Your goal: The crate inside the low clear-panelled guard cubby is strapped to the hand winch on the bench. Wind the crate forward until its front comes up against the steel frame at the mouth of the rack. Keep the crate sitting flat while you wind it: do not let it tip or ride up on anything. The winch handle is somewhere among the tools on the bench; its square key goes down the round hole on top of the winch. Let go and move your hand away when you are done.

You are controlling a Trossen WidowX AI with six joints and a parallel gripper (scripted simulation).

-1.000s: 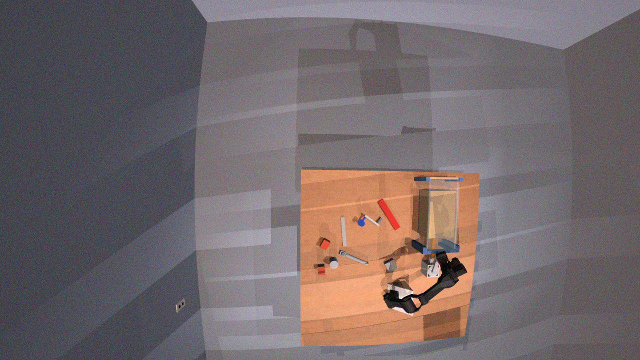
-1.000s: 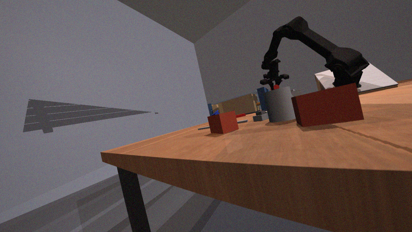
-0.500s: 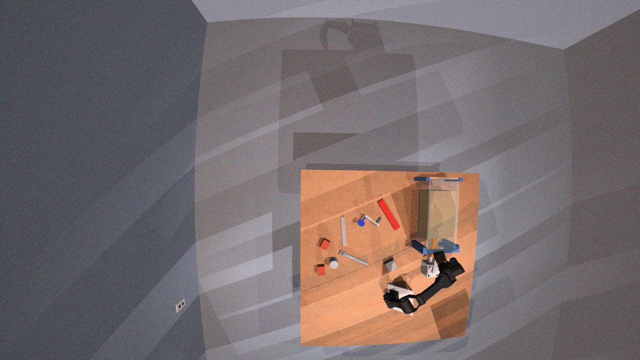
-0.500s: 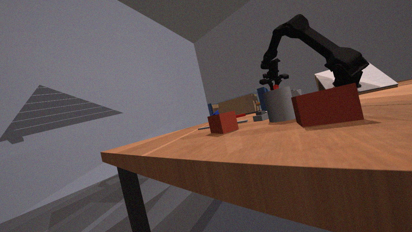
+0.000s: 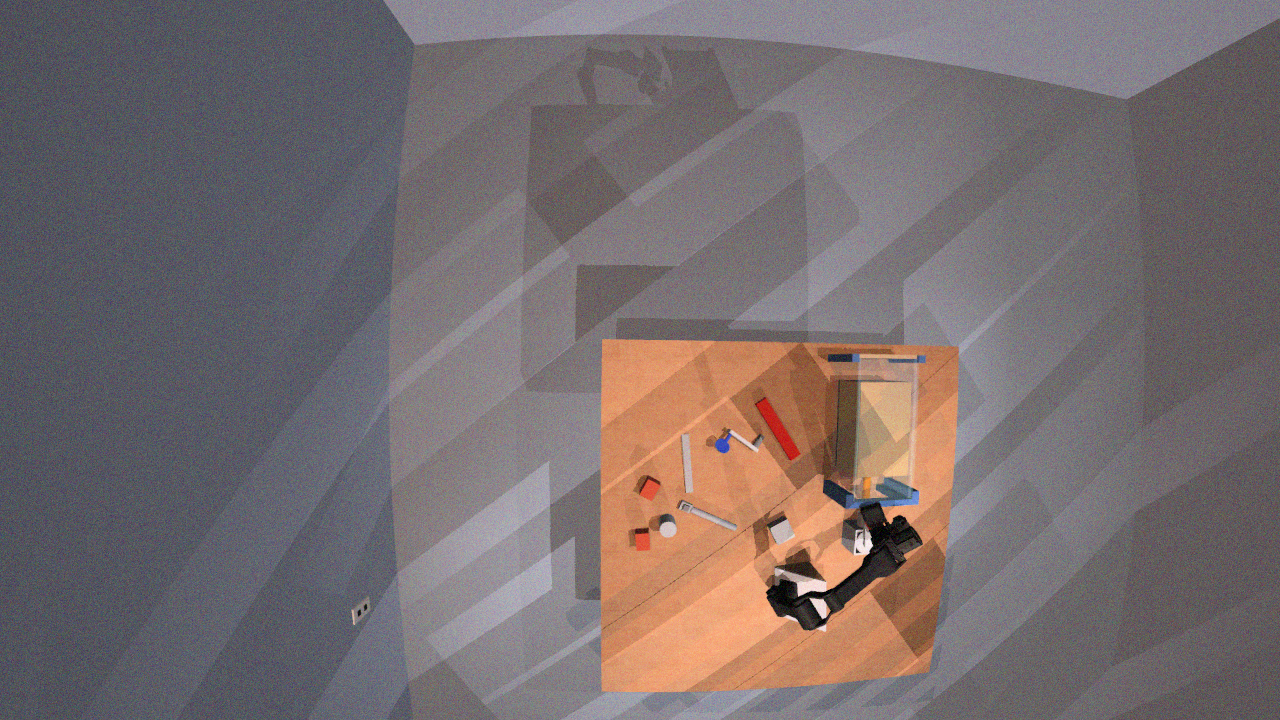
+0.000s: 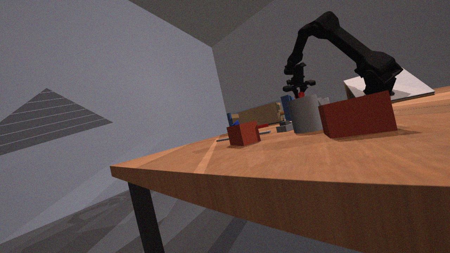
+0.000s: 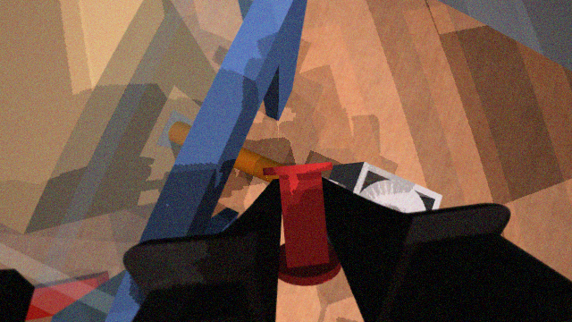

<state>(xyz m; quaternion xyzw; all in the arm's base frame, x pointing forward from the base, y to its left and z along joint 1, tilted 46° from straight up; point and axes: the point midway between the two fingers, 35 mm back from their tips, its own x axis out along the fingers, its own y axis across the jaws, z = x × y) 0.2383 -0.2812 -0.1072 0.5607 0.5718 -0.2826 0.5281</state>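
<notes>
Now: gripper tip 4 cm past the red-knobbed crank, 3 cm above it and 1 cm to the right of it. From my gripper tip the other things lie so: grey winch: 12 cm behind, 10 cm below, 1 cm to the left; then blue steel frame: 5 cm ahead, 3 cm below, 1 cm to the right; then red grip: 2 cm to the left, 1 cm behind.
</notes>
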